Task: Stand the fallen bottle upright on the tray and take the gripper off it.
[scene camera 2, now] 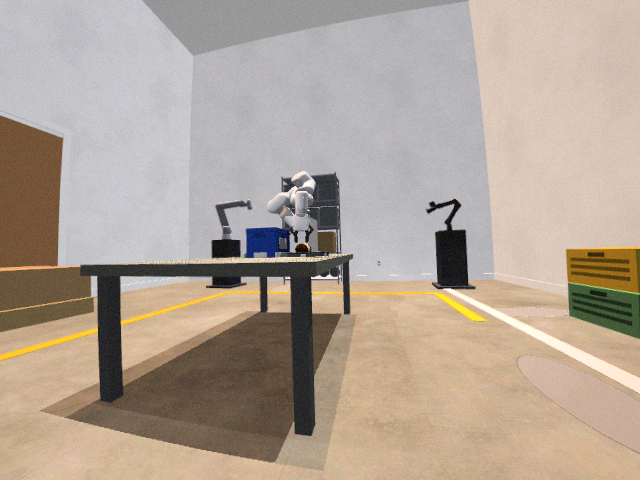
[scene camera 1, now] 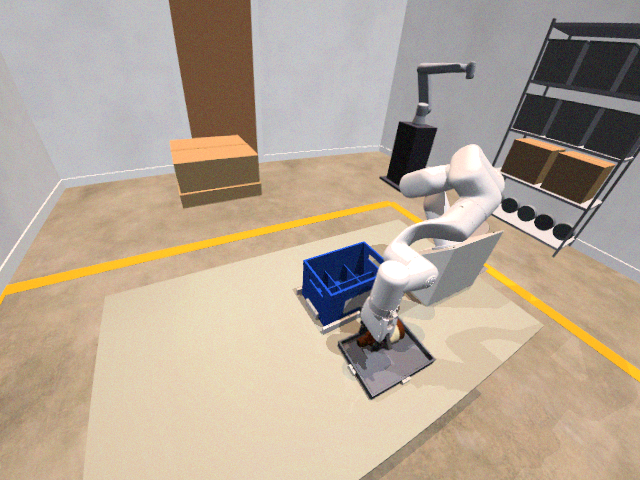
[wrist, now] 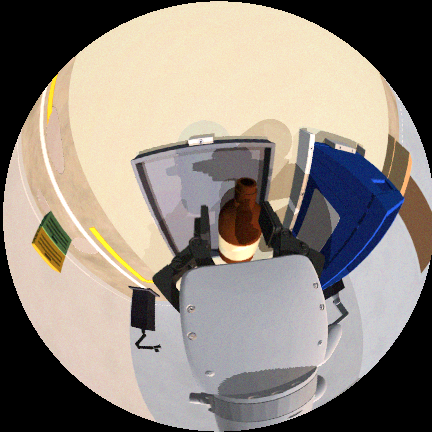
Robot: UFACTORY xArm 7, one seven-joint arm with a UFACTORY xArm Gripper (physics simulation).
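Places are measured from the arm's base along level axes (x down, y left, z ahead), in millimetres.
Pixels of known places: gripper, between the fingertips: (scene camera 2: 301,242) (scene camera 1: 368,340) (wrist: 234,212); arm's base, origin of its link: (scene camera 1: 448,245).
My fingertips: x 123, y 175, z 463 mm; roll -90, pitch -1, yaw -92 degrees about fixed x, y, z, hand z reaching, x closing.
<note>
For each thing: its top centre in the pictures, then the offset to it from my fingertips. "pt": a spot on its surface instead.
- brown bottle, centre of its top: (wrist: 245,241) (scene camera 1: 381,328) (scene camera 2: 301,243) dx +4, dy -22, dz -63 mm
- dark grey tray, a spot on its surface: (wrist: 160,185) pt dx +77, dy +99, dz -2 mm
- blue crate, centre of its top: (wrist: 360,258) (scene camera 1: 350,264) (scene camera 2: 269,229) dx -93, dy -237, dz -52 mm
A brown bottle (scene camera 1: 364,338) (scene camera 2: 302,248) (wrist: 243,225) with a cream label lies on its side on the dark grey tray (scene camera 1: 392,369) (wrist: 160,185). It lies along the tray's side nearest the blue crate. In the wrist view its neck points up the view, away from the gripper's body. My gripper (scene camera 1: 379,347) (scene camera 2: 303,240) (wrist: 234,212) is partly open, pointing down over the bottle. In the wrist view one black finger is on each side of the bottle, with a visible gap at the left finger; the right finger is close to its body. Whether the right finger touches it is unclear.
A blue crate (scene camera 1: 315,294) (scene camera 2: 262,242) (wrist: 370,185) with dividers stands beside the tray, close to the gripper. A grey upright panel (scene camera 1: 454,273) stands behind, near the arm's base. Low pale brackets (scene camera 1: 404,380) edge the tray.
</note>
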